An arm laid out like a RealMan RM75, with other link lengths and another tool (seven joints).
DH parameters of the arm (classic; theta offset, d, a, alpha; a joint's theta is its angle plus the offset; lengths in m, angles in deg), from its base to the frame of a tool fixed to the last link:
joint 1: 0 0.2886 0 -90
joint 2: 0 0 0 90
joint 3: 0 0.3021 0 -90
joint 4: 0 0 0 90
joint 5: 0 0.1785 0 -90
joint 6: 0 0 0 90
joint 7: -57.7 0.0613 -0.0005 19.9
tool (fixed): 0 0.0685 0 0
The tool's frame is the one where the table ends.
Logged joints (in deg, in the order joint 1, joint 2, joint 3, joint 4, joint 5, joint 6, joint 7), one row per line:
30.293, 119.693, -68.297, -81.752, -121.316, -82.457, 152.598
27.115, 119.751, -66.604, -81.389, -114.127, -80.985, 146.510
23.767, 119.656, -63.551, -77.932, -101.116, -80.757, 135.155
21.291, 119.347, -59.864, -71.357, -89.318, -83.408, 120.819
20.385, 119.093, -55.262, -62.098, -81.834, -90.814, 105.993
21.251, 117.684, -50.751, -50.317, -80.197, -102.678, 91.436
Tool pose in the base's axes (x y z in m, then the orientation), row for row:
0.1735, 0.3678, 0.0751, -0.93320, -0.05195, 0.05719, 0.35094
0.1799, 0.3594, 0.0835, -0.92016, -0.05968, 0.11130, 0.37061
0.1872, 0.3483, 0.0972, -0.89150, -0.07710, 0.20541, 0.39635
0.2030, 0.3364, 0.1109, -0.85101, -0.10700, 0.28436, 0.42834
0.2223, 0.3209, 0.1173, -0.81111, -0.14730, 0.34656, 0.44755
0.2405, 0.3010, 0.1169, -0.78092, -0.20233, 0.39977, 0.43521
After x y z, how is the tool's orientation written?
As a quaternion, x y z w.
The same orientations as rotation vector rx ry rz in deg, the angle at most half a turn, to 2 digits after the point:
-138.44, -7.71, 8.48
-135.23, -8.77, 16.36
-129.44, -11.19, 29.82
-121.75, -15.31, 40.68
-115.03, -20.89, 49.15
-111.37, -28.86, 57.01

